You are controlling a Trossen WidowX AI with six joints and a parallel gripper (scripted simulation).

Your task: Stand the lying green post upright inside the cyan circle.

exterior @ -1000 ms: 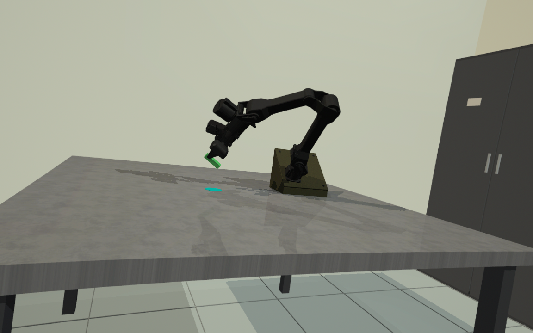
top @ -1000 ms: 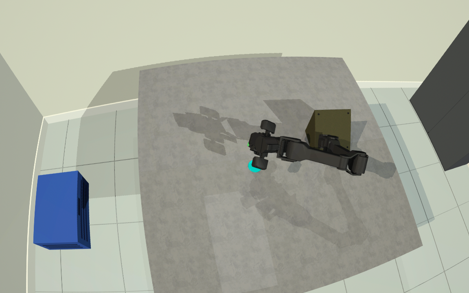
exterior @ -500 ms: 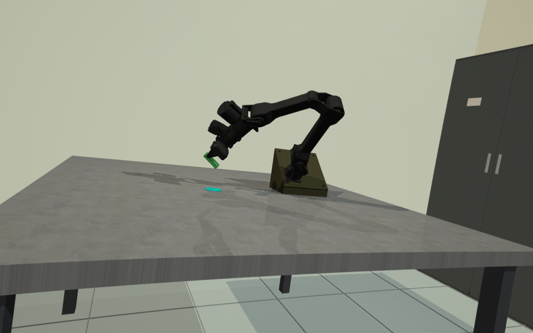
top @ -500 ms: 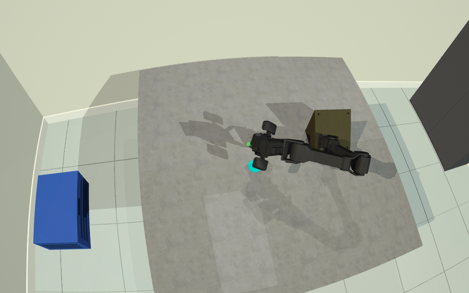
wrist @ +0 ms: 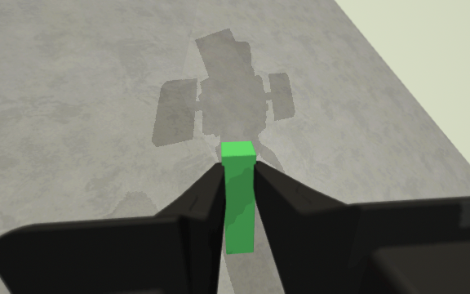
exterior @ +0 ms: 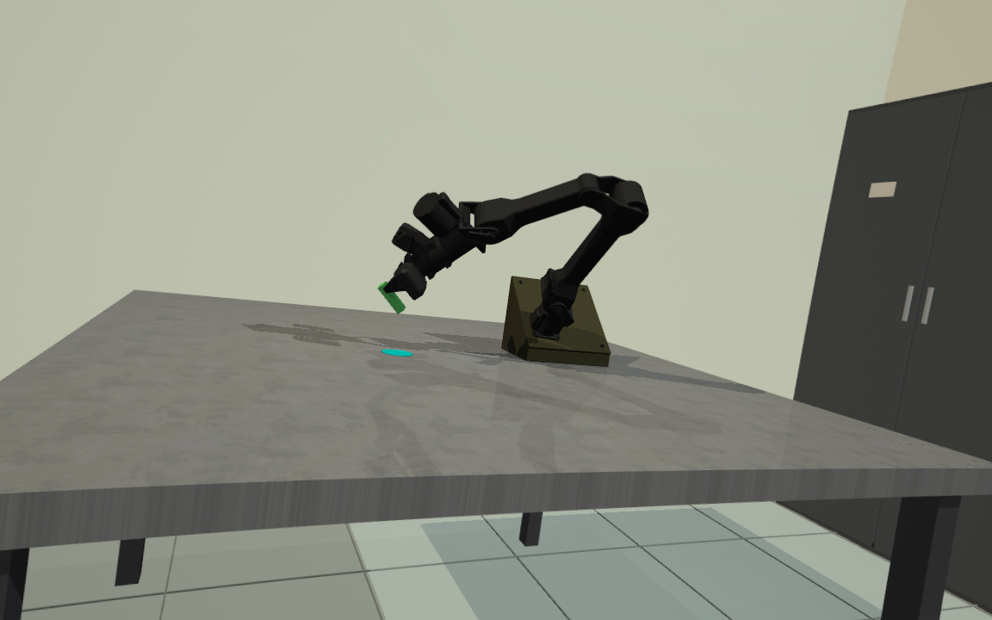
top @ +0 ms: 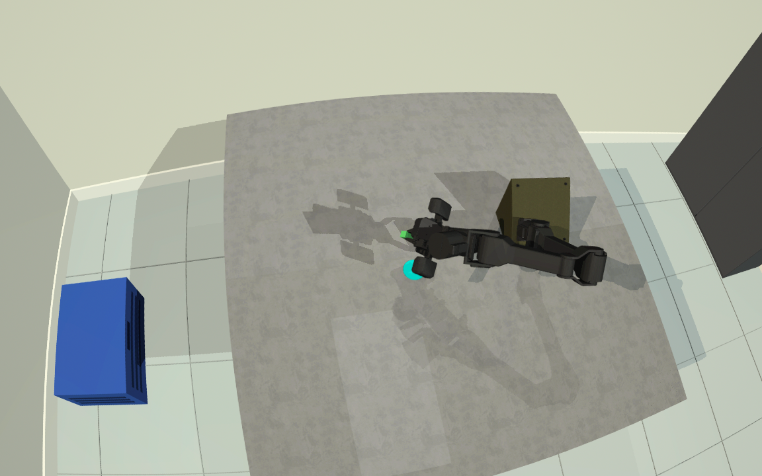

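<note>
The cyan circle is 3 cm behind my gripper tip, 4 cm to the left of it and 12 cm below it. Round my gripper tip: green post (1 cm behind, 2 cm below).
</note>
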